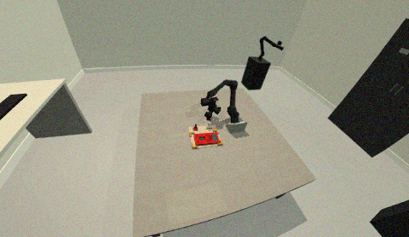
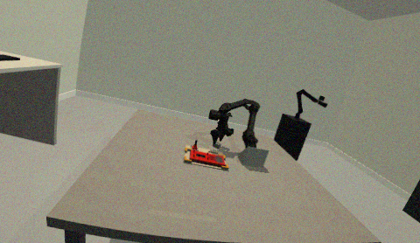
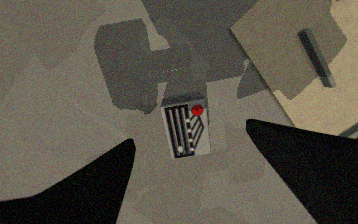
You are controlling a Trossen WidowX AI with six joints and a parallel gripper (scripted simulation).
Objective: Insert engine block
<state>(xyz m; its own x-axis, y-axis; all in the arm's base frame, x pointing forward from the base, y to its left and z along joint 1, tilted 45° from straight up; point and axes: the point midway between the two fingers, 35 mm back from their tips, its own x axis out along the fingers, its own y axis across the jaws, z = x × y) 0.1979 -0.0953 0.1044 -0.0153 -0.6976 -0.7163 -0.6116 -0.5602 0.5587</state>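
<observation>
The engine block is 2 cm below my gripper tip.
</observation>
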